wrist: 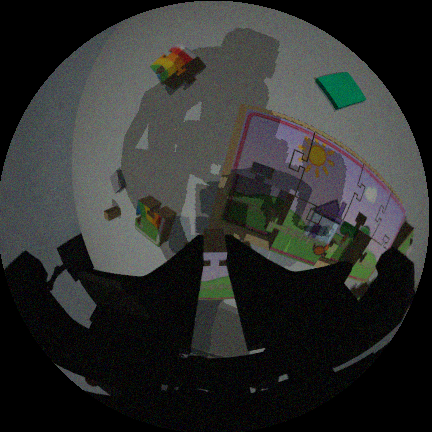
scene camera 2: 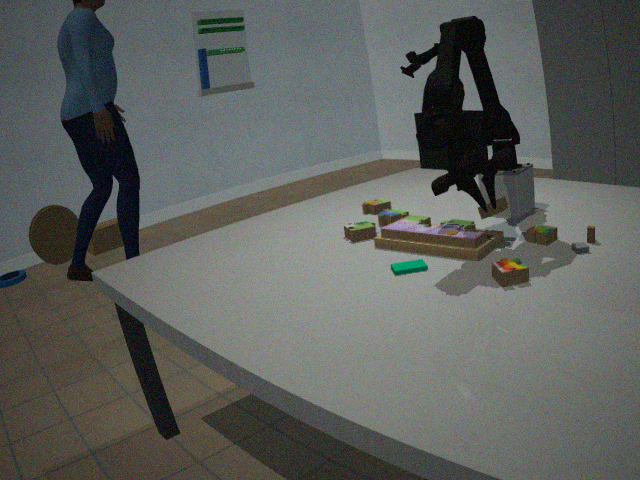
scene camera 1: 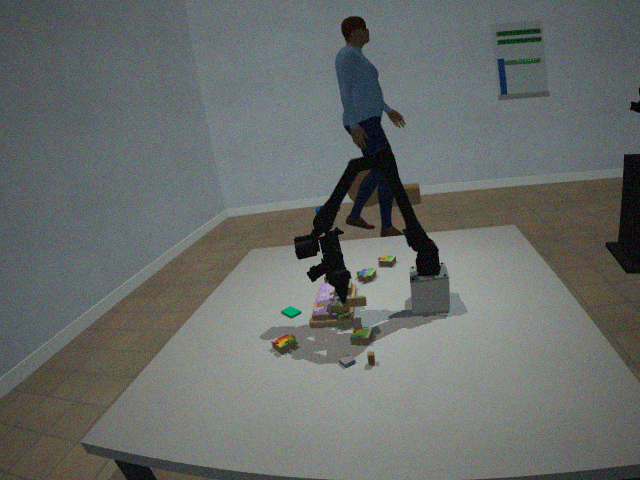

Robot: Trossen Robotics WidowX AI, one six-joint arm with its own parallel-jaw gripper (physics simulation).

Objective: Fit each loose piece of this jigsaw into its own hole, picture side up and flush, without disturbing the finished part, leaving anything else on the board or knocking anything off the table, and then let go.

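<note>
My gripper (scene camera 1: 344,300) (scene camera 2: 490,210) (wrist: 213,239) is shut on a jigsaw piece (scene camera 1: 358,300) (scene camera 2: 498,207) (wrist: 216,275) with a purple and green picture side. It holds the piece above the board's near right edge in scene camera 1's view; the exact height is unclear. The wooden board (scene camera 1: 325,324) (scene camera 2: 429,250) (wrist: 232,150) bears the finished purple part with sun and house; dark recesses show along its green side. Loose pieces lie around it: a rainbow piece (scene camera 1: 284,342) (scene camera 2: 510,272) (wrist: 175,65), a green-orange piece (scene camera 1: 361,336) (scene camera 2: 543,235) (wrist: 150,220) and several beyond the board's far end.
A green tile (scene camera 1: 291,312) (scene camera 2: 408,267) (wrist: 341,90) lies beside the board. A grey block (scene camera 1: 346,361) (scene camera 2: 580,248) (wrist: 118,180) and a small wooden peg (scene camera 1: 370,358) (scene camera 2: 590,234) (wrist: 112,213) are near the green-orange piece. A person (scene camera 1: 356,82) (scene camera 2: 87,67) is behind the table.
</note>
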